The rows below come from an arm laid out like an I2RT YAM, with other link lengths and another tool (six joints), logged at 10 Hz.
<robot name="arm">
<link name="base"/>
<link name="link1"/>
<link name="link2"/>
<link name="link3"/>
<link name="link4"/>
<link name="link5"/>
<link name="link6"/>
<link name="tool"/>
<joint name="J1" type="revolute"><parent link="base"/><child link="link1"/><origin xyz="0 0 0.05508"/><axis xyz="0 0 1"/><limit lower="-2.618" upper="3.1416"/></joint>
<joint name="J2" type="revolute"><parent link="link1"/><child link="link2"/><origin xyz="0.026 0.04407 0.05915" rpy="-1.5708 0 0"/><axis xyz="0 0 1"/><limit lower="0" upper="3.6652"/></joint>
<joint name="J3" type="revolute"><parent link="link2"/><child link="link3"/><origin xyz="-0.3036 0 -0.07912" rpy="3.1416 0 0"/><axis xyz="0 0 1"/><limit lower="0" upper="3.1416"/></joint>
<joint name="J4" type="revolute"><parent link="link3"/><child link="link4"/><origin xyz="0.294 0.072 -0.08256"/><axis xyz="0 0 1"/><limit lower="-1.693" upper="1.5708"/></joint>
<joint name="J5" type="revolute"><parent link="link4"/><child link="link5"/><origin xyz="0.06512 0.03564 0.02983" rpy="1.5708 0 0"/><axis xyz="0 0 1"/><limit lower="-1.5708" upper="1.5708"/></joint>
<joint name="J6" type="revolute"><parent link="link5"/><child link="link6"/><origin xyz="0.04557 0 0.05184" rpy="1.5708 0 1.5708"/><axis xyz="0 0 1"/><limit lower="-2.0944" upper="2.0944"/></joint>
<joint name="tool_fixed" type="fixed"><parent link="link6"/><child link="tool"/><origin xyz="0.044 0.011 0.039" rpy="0 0.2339 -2.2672"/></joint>
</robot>
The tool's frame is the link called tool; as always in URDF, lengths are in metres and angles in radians.
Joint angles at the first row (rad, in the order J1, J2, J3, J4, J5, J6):
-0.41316 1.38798 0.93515 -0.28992 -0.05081 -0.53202
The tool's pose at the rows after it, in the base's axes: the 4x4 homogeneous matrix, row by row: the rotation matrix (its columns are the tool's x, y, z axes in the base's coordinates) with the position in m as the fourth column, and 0 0 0 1 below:
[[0.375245, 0.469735, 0.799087, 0.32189], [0.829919, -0.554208, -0.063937, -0.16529], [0.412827, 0.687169, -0.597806, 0.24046], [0, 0, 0, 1]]
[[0.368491, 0.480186, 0.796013, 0.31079], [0.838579, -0.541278, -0.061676, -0.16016], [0.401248, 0.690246, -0.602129, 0.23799], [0, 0, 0, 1]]
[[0.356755, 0.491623, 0.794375, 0.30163], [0.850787, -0.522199, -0.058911, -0.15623], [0.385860, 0.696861, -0.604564, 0.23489], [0, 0, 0, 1]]
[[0.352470, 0.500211, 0.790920, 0.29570], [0.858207, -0.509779, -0.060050, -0.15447], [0.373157, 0.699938, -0.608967, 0.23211], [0, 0, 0, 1]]
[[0.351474, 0.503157, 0.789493, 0.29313], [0.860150, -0.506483, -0.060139, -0.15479], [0.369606, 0.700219, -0.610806, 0.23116], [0, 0, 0, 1]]
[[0.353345, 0.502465, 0.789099, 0.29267], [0.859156, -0.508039, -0.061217, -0.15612], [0.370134, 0.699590, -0.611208, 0.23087], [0, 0, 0, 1]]
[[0.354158, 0.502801, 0.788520, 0.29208], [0.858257, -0.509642, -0.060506, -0.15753], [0.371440, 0.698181, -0.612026, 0.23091], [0, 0, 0, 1]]
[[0.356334, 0.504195, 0.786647, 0.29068], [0.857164, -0.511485, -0.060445, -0.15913], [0.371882, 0.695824, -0.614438, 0.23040], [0, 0, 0, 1]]
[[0.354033, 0.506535, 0.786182, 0.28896], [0.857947, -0.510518, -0.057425, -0.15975], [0.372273, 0.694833, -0.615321, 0.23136], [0, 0, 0, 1]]
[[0.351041, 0.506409, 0.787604, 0.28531], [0.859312, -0.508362, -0.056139, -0.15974], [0.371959, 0.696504, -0.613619, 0.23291], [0, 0, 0, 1]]
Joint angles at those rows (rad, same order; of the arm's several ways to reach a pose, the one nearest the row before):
-0.41427 1.33744 0.88247 -0.28992 -0.04489 -0.55018
-0.41417 1.29459 0.84125 -0.29361 -0.04442 -0.56701
-0.41590 1.25788 0.80193 -0.28944 -0.04602 -0.59128
-0.41870 1.23671 0.77693 -0.28737 -0.04452 -0.60865
-0.42387 1.22896 0.76856 -0.28819 -0.04735 -0.61655
-0.42885 1.22987 0.76853 -0.28807 -0.04992 -0.61820
-0.43489 1.23018 0.76966 -0.29063 -0.05484 -0.62095
-0.44255 1.22909 0.76856 -0.29425 -0.05972 -0.62510
-0.44864 1.22301 0.76844 -0.30192 -0.06668 -0.63118
-0.45565 1.20775 0.76299 -0.30981 -0.07353 -0.63792

